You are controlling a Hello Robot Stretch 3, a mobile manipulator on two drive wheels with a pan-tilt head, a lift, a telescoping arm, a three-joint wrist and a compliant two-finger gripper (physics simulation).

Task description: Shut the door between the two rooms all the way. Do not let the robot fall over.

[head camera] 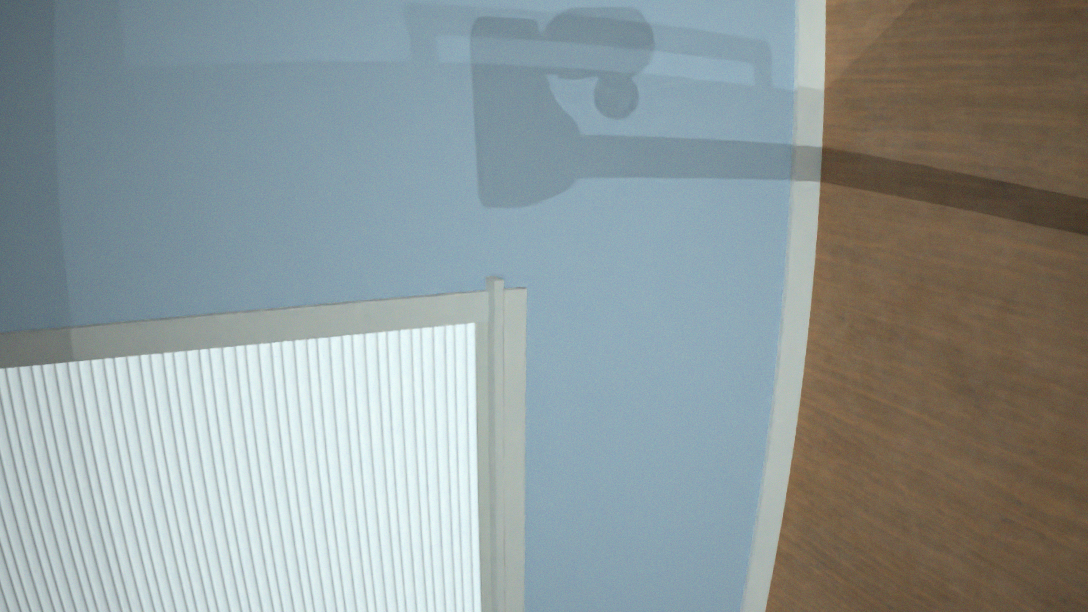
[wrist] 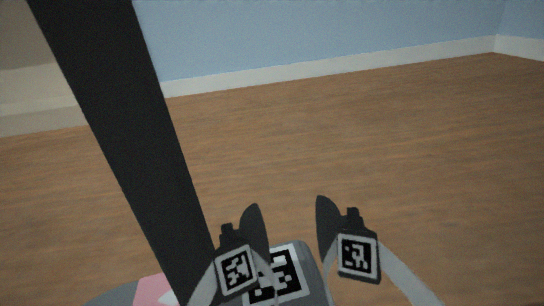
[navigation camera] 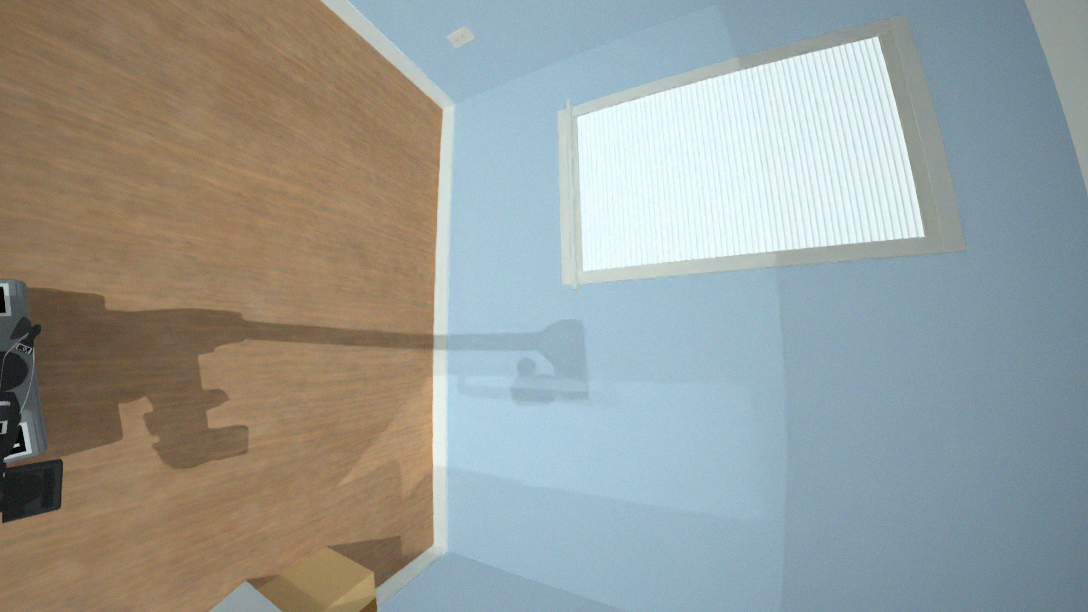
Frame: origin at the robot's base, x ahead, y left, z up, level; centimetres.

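Where they show: gripper, fingertip midpoint: [navigation camera: 0, 316].
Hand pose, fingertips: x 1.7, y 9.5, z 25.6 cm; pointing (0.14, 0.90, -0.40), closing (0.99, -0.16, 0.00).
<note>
Each offset is from my fingertips to the centre of the thing. "spot": to the spot under its first point.
The door's face and handle do not show in the head view or the wrist view. A small pale grey-blue corner {spot: dx +29.8, dy -85.1, dz -17.6 cm} [navigation camera: 244, 599] at the bottom edge of the navigation view looks like part of the door, but too little shows to tell how far open it stands. A handle-shaped shadow lies on the blue wall [head camera: 646, 342] [navigation camera: 669, 456], beside the shadow of my head and mast. My gripper [wrist: 289, 220] is open in the wrist view, above the wooden floor, with no object between its fingertips and away from the walls.
A window [head camera: 304, 456] [navigation camera: 745, 152] is in the blue wall. A yellow box {spot: dx +48.0, dy -91.0, dz -7.4 cm} [navigation camera: 327, 582] stands near the room's corner at the bottom. My base [navigation camera: 19, 372] shows at the left edge. In the wrist view, the black mast [wrist: 120, 125] crosses the left, before a beige unit [wrist: 30, 90].
</note>
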